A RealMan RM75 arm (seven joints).
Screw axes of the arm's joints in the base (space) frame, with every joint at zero. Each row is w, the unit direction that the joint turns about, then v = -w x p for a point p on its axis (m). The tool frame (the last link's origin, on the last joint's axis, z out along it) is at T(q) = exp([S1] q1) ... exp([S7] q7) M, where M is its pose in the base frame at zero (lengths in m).
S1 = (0, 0, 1, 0, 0, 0)
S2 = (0, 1, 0, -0.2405, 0, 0)
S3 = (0, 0, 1, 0, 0, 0)
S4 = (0, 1, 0, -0.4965, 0, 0)
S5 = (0, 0, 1, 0, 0, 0)
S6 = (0, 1, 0, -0.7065, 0, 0)
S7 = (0, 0, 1, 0, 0, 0)
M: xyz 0 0 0.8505 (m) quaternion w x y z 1 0 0 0
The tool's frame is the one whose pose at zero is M.
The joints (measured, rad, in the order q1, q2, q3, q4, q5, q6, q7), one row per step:
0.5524, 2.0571, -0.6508, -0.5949, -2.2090, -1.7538, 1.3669
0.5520, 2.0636, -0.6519, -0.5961, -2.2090, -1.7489, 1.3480
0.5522, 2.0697, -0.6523, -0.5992, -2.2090, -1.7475, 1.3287
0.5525, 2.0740, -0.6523, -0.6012, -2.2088, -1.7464, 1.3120
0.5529, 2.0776, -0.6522, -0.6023, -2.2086, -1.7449, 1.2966
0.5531, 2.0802, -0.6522, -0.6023, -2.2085, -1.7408, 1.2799
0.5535, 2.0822, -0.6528, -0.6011, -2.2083, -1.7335, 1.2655
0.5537, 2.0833, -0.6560, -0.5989, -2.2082, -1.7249, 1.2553
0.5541, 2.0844, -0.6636, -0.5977, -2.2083, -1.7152, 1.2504
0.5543, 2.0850, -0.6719, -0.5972, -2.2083, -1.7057, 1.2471
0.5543, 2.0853, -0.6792, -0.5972, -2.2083, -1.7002, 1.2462
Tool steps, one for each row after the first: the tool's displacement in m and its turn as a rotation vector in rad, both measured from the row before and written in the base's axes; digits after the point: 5 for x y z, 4 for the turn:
-0.00093, -0.00031, -0.00252, 0.0074, 0.0000, 0.0164
-0.00135, -0.00023, -0.00191, 0.0071, 0.0010, 0.0193
-0.00101, -0.00010, -0.00134, 0.0065, 0.0008, 0.0163
-0.00083, -0.00004, -0.00121, 0.0062, 0.0006, 0.0145
-0.00031, 0.00019, -0.00108, 0.0083, -0.0015, 0.0140
0.00002, 0.00051, -0.00117, 0.0088, -0.0032, 0.0106
0.00036, 0.00042, -0.00127, 0.0059, -0.0052, 0.0068
0.00028, 0.00043, -0.00158, 0.0019, -0.0081, 0.0045
0.00039, 0.00047, -0.00133, 0.0014, -0.0088, 0.0037
0.00020, 0.00012, -0.00095, -0.0012, -0.0064, 0.0025

